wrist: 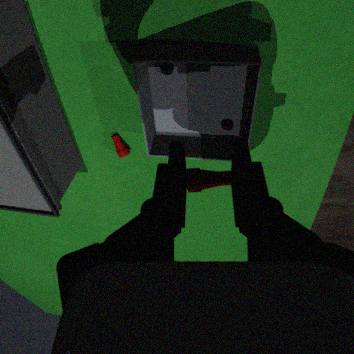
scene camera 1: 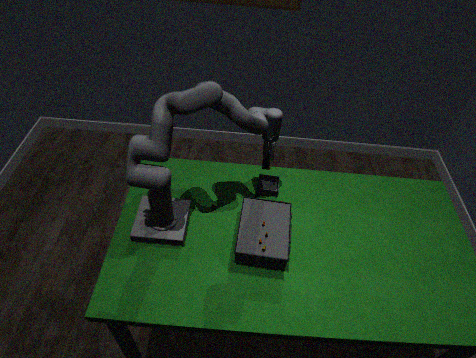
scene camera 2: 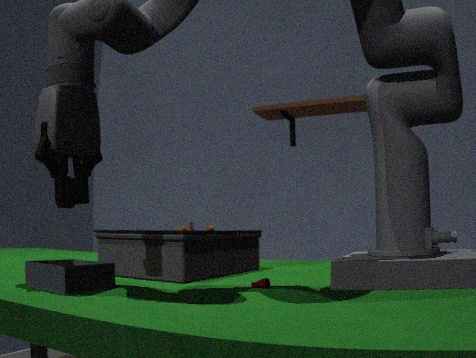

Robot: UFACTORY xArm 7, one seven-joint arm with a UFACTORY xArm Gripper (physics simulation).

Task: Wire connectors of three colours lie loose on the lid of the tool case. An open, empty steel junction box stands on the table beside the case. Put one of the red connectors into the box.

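Places are measured from the arm's base along level axes (x down, y right, z back), in millimetres.
Where they show: gripper, between the fingertips: (wrist: 208, 158) (scene camera 1: 265, 166) (scene camera 2: 72, 204); arm's base, origin of its link: (scene camera 1: 163, 219) (scene camera 2: 403, 254).
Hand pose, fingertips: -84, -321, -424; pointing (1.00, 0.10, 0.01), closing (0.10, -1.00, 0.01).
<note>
Each offset is from my fingertips to the top centre of the thing, as dx, dy, dz. "spot": to the spot under its first point. Level surfaces: height alone.
My gripper (scene camera 1: 266, 167) (scene camera 2: 71, 204) (wrist: 208, 158) points down and is shut on a red connector @(-10, +0, -16) (scene camera 2: 65, 206) (wrist: 207, 179), which lies crosswise between the fingertips. It hangs well above the table. In the wrist view the held connector appears just outside the near wall of the open steel box @(+88, +18, -27) (scene camera 1: 268, 194) (scene camera 2: 45, 277) (wrist: 200, 53). The inside floor of the box shows two dark round spots and no connector. Another red connector (scene camera 2: 260, 283) (wrist: 120, 145) lies on the table. Orange and yellow connectors (scene camera 1: 264, 224) (scene camera 2: 190, 227) lie on the case lid @(spot: +42, +254, -64) (scene camera 1: 275, 215) (wrist: 20, 185).
The tool case @(spot: +83, +176, -13) (scene camera 2: 140, 255) stands beside the box and is taller than it. The robot base (scene camera 1: 175, 235) (scene camera 2: 400, 272) stands on the green table @(dx +127) (scene camera 1: 350, 270). A wooden shelf (scene camera 2: 315, 107) is fixed to the wall. The arm's shadow falls across the table by the box.
</note>
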